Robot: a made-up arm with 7 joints.
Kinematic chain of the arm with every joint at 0, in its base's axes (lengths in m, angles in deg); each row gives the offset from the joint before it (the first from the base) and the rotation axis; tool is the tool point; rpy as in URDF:
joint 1: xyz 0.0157 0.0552 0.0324 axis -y
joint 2: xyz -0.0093 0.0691 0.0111 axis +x
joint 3: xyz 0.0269 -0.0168 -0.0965 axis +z
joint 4: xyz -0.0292 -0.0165 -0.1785 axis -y
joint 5: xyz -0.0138 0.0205 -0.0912 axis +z
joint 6: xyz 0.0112 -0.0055 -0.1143 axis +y
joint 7: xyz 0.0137 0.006 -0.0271 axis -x
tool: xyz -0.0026 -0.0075 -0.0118 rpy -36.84 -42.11 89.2
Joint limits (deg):
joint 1: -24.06..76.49
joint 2: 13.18..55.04
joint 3: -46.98..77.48
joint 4: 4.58..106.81
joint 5: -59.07..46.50
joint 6: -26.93..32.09
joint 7: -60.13..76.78
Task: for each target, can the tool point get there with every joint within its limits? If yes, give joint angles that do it. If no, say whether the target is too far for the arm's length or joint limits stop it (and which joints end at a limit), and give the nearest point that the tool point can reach.
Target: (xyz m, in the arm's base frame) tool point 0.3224 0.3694 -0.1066
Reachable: yes | joints 39.71 21.10 48.78 67.71 -40.33 27.23 40.06
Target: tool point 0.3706 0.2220 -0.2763
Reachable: yes | joints 35.27 21.03 -31.72 35.11 22.46 16.11 24.18
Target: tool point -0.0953 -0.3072 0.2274
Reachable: no: joint limits stop it (at a limit: joint 1, joint 2, joint 3, joint 4, joint 6) | nearest point 0.2483 0.0071 0.1209 | short by 0.478 m
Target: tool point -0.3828 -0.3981 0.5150
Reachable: no: too far | nearest point 0.2459 0.0165 0.1316 | short by 0.845 m
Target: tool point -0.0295 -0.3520 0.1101
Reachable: no: joint limits stop it (at a limit: joint 1, joint 2, joint 3, joint 4, joint 6) | nearest point 0.2547 -0.0002 0.1123 | short by 0.452 m
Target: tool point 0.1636 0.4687 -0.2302
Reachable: yes | joints -6.62 49.72 17.77 54.36 -48.34 17.52 -13.70
